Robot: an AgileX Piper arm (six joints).
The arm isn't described. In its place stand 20 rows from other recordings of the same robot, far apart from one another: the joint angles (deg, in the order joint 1, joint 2, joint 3, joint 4, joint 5, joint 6), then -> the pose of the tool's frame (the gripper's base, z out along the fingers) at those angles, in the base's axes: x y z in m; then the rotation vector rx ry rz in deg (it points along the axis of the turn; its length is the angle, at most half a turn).
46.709 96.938 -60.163 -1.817 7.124 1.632 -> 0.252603 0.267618 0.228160 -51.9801 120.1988 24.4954
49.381 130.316 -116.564 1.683 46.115 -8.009 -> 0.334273 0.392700 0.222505 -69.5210 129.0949 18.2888
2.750 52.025 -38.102 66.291 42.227 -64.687 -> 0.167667 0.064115 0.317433 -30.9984 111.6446 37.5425
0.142 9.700 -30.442 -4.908 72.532 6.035 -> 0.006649 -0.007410 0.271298 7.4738 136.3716 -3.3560
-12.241 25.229 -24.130 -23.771 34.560 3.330 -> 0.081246 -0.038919 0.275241 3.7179 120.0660 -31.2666
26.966 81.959 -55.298 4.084 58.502 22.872 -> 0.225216 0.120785 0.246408 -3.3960 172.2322 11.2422
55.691 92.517 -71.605 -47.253 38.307 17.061 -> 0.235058 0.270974 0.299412 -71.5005 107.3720 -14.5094
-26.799 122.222 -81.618 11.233 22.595 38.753 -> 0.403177 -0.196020 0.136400 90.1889 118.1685 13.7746
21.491 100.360 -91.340 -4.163 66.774 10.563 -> 0.346865 0.130047 0.312472 -16.6611 159.5509 1.9685
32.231 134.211 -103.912 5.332 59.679 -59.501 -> 0.392662 0.256199 0.120853 -122.1755 123.8059 5.1704
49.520 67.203 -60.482 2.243 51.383 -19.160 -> 0.148563 0.178354 0.340008 -80.5031 119.6555 15.2917
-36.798 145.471 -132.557 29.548 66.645 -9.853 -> 0.450399 -0.285465 0.161537 46.0522 145.3913 27.6363
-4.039 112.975 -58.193 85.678 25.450 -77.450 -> 0.377084 0.012464 0.125990 3.5381 139.7709 32.9297
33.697 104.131 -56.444 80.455 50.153 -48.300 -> 0.245156 0.246293 0.185519 -31.4078 149.9221 84.7983
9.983 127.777 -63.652 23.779 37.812 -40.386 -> 0.335010 0.081810 0.030708 46.3222 -169.2685 -22.6016
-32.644 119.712 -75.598 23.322 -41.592 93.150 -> 0.382627 -0.273516 0.208088 92.1831 17.1528 49.1557
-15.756 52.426 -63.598 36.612 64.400 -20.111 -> 0.156904 0.006586 0.408989 -1.1352 127.5298 27.8253
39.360 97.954 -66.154 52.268 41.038 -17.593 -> 0.245146 0.262194 0.240305 -30.8133 152.6739 63.2009
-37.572 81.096 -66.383 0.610 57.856 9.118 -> 0.222443 -0.170096 0.303211 62.8814 144.9209 -6.9209
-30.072 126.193 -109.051 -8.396 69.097 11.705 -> 0.393363 -0.242111 0.207791 57.9794 162.0279 -14.0894
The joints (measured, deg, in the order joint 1, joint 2, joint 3, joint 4, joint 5, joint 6), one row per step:
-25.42, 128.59, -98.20, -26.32, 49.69, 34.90
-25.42, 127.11, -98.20, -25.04, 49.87, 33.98
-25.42, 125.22, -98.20, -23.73, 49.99, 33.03
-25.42, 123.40, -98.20, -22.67, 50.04, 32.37
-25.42, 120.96, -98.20, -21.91, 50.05, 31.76
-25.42, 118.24, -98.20, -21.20, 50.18, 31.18
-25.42, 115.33, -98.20, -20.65, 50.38, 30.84
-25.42, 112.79, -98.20, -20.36, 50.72, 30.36
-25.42, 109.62, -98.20, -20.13, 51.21, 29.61
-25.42, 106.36, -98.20, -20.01, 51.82, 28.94
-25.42, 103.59, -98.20, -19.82, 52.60, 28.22
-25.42, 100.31, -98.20, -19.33, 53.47, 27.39
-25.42, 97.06, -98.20, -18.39, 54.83, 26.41
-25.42, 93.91, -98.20, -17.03, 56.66, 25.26
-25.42, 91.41, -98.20, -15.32, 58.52, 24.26
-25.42, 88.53, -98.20, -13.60, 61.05, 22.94
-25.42, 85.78, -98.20, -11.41, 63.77, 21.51
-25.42, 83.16, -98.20, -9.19, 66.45, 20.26
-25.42, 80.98, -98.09, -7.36, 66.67, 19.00
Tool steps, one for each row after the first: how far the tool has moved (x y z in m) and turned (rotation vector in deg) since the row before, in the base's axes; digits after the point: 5 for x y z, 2 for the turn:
-0.00070, 0.00180, 0.01142, 0.34, -1.28, 0.22
-0.00117, 0.00211, 0.01474, 0.16, -1.72, 0.29
-0.00148, 0.00199, 0.01425, 0.00, -1.75, 0.19
-0.00274, 0.00224, 0.01932, -0.53, -2.24, 0.29
-0.00413, 0.00280, 0.02134, -0.66, -2.38, 0.26
-0.00557, 0.00326, 0.02258, -0.80, -2.53, 0.09
-0.00600, 0.00309, 0.01937, -0.87, -1.90, 0.23
-0.00869, 0.00424, 0.02371, -1.25, -2.19, 0.41
-0.01033, 0.00483, 0.02371, -1.32, -2.15, 0.31
-0.00999, 0.00471, 0.01931, -1.01, -1.56, 0.28
-0.01265, 0.00635, 0.02203, -0.98, -2.01, 0.33
-0.01393, 0.00744, 0.02027, -0.43, -1.69, 0.34
-0.01472, 0.00833, 0.01801, 0.12, -1.29, 0.44
-0.01230, 0.00779, 0.01294, 0.79, -0.90, 0.50
-0.01527, 0.00923, 0.01379, 0.77, -0.53, 0.70
-0.01502, 0.00999, 0.01186, 1.24, -0.39, 1.05
-0.01469, 0.01011, 0.01045, 1.36, -0.40, 1.15
-0.01029, 0.00779, 0.00983, 0.04, -1.88, 1.52

